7 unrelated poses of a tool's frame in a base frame.
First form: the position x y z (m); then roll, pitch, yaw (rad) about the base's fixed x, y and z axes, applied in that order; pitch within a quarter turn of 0, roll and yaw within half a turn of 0.
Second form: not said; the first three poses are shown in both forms.
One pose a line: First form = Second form
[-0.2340 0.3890 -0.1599 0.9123 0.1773 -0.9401] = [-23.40 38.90 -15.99 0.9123 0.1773 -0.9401]
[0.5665 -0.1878 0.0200 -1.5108 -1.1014 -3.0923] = [56.65 -18.78 2.00 -1.5108 -1.1014 -3.0923]
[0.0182 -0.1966 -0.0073 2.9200 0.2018 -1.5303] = [1.82 -19.66 -0.73 2.9200 0.2018 -1.5303]
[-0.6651 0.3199 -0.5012 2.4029 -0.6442 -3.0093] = [-66.51 31.99 -50.12 2.4029 -0.6442 -3.0093]
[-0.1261 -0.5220 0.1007 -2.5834 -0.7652 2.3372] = [-12.61 -52.20 10.07 -2.5834 -0.7652 2.3372]
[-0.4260 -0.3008 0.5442 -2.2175 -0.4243 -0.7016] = [-42.60 -30.08 54.42 -2.2175 -0.4243 -0.7016]
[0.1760 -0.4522 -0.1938 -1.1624 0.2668 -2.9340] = [17.60 -45.22 -19.38 -1.1624 0.2668 -2.9340]
